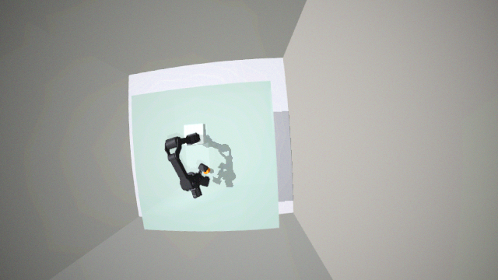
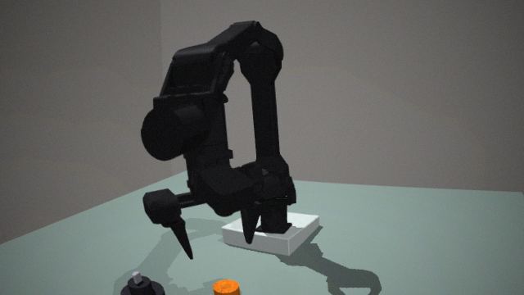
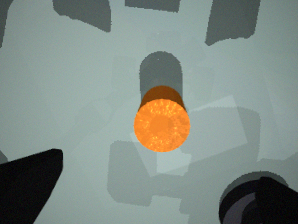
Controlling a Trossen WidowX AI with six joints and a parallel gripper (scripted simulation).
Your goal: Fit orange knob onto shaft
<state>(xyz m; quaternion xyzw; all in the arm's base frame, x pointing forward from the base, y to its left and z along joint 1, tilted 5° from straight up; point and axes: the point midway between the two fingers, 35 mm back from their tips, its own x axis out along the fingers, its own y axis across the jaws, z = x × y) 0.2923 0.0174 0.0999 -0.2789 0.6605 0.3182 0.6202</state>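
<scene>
Now: the orange knob 8 cm below my gripper tip. From my gripper tip the other things lie so: dark round pedestal: 16 cm to the right, 10 cm below, 2 cm ahead.
</scene>
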